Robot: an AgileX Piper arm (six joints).
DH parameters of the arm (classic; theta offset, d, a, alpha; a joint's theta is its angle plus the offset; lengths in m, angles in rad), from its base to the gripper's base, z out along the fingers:
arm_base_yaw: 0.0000 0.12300 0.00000 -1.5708
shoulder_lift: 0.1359 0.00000 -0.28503 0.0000
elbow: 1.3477 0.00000 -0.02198 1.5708
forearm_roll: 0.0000 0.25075 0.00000 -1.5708
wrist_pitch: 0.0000 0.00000 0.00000 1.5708
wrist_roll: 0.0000 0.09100 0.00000 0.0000
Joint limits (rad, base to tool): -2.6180..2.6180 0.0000..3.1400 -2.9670..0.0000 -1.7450..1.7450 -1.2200..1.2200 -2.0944..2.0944
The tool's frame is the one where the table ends.
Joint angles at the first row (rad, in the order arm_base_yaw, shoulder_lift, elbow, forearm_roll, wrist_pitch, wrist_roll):
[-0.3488, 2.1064, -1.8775, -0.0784, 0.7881, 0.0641]
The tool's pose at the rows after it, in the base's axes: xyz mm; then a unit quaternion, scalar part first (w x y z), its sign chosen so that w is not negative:
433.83, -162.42, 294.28, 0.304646, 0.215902, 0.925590, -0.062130
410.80, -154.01, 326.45, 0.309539, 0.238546, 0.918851, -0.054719
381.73, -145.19, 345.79, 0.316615, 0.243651, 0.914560, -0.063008
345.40, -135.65, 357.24, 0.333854, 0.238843, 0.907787, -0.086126
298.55, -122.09, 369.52, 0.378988, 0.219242, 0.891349, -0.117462
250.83, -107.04, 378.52, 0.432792, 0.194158, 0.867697, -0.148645
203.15, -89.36, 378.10, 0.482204, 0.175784, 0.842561, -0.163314
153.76, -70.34, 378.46, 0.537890, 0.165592, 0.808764, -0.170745
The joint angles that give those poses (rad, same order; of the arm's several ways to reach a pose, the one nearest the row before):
[-0.3488, 2.0225, -1.8775, -0.0623, 0.8832, 0.1334]
[-0.3488, 1.9247, -1.8493, -0.0590, 0.9455, 0.1780]
[-0.3488, 1.8048, -1.7460, -0.0813, 0.9461, 0.1972]
[-0.3488, 1.6556, -1.5824, -0.1337, 0.8916, 0.2122]
[-0.3488, 1.4583, -1.3788, -0.1995, 0.7819, 0.2162]
[-0.3488, 1.2571, -1.1935, -0.2660, 0.6708, 0.2181]
[-0.3488, 1.0527, -1.0154, -0.2961, 0.5798, 0.2181]
[-0.3488, 0.8340, -0.8731, -0.3032, 0.5222, 0.2181]

